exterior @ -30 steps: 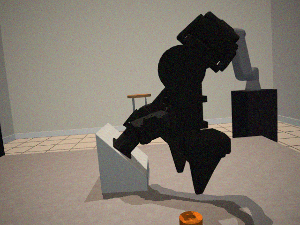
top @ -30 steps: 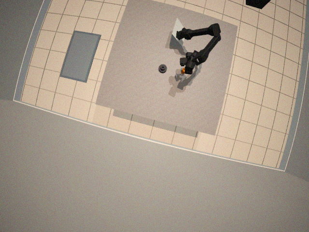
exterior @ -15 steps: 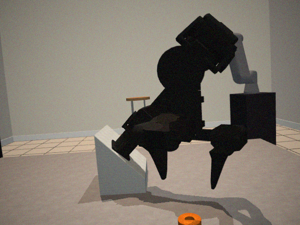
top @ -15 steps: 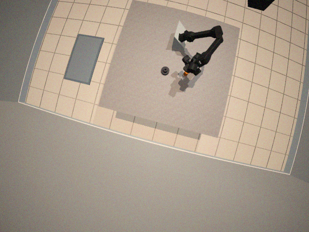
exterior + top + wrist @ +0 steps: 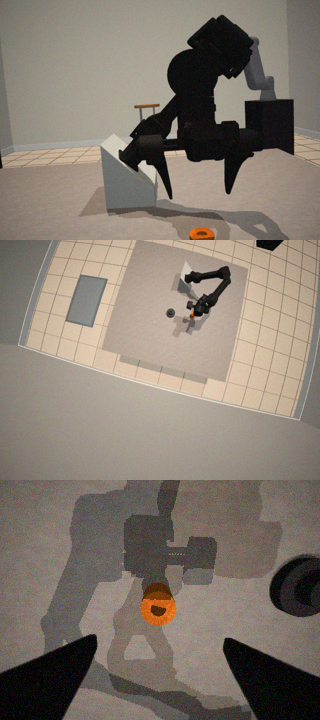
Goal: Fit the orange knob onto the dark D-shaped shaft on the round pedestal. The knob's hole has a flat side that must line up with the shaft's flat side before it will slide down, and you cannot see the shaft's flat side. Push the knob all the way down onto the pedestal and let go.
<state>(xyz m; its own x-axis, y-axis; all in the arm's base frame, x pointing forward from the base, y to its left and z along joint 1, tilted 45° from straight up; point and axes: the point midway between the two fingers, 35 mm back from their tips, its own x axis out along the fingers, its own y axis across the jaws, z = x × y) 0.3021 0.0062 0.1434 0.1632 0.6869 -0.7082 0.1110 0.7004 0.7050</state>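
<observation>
The orange knob is 100 mm below my gripper tip. The rest, counted from my gripper tip: dark round pedestal: 210 mm to the right, 100 mm below.
</observation>
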